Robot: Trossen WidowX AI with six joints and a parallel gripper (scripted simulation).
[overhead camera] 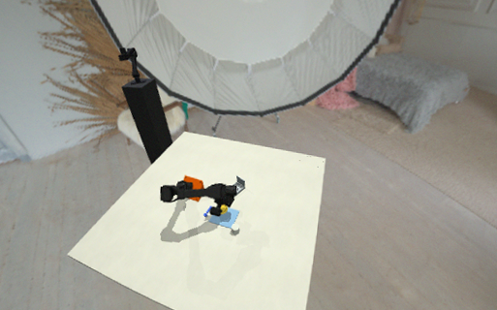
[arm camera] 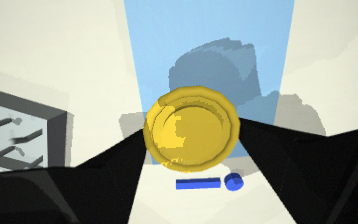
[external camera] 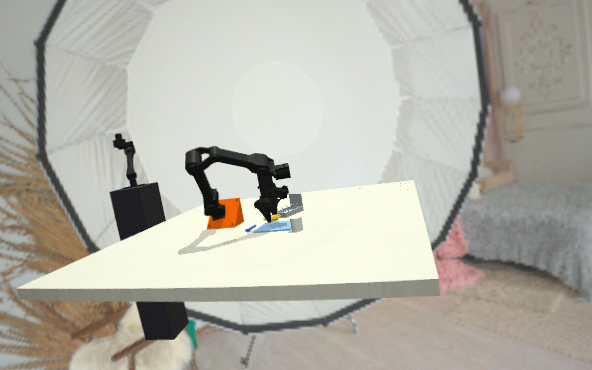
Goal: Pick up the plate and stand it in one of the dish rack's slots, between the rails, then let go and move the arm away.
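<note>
My gripper tip is 2 cm short of the light blue mat, 3 cm to the left of it and 2 cm above it. Round my gripper tip: yellow plate (1 cm above); white cup (12 cm ahead, 11 cm to the right); grey dish rack (3 cm ahead, 19 cm to the left).
</note>
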